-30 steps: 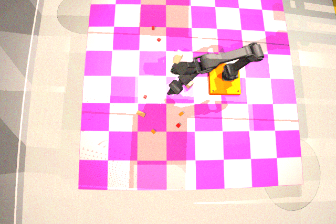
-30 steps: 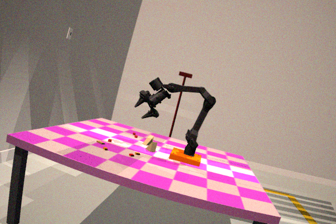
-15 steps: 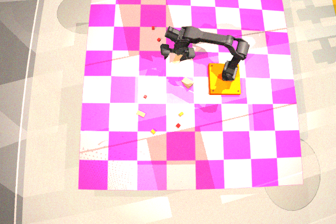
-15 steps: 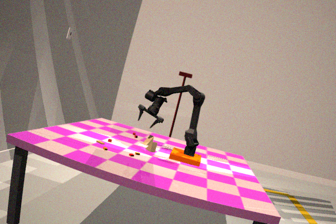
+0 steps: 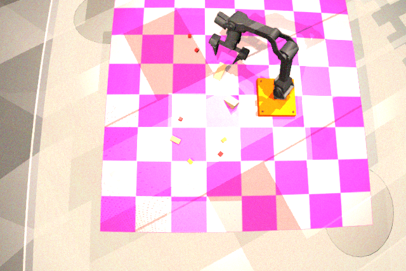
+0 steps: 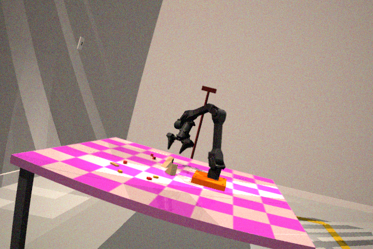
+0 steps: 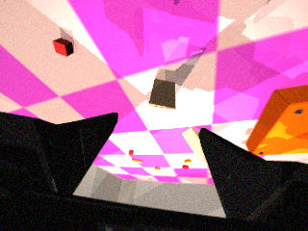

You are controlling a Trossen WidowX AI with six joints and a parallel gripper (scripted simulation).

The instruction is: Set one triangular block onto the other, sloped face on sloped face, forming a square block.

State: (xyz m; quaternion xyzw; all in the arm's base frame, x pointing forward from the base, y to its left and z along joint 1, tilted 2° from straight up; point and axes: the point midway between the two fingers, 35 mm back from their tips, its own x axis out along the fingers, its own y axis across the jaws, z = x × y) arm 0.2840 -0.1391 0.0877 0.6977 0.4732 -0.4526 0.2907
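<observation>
My gripper tip is 10 mm short of the triangular block, 20 mm to the right of it and 80 mm above it. Round my gripper tip: tan bar (200 mm ahead, 380 mm to the left, 100 mm below).
</observation>
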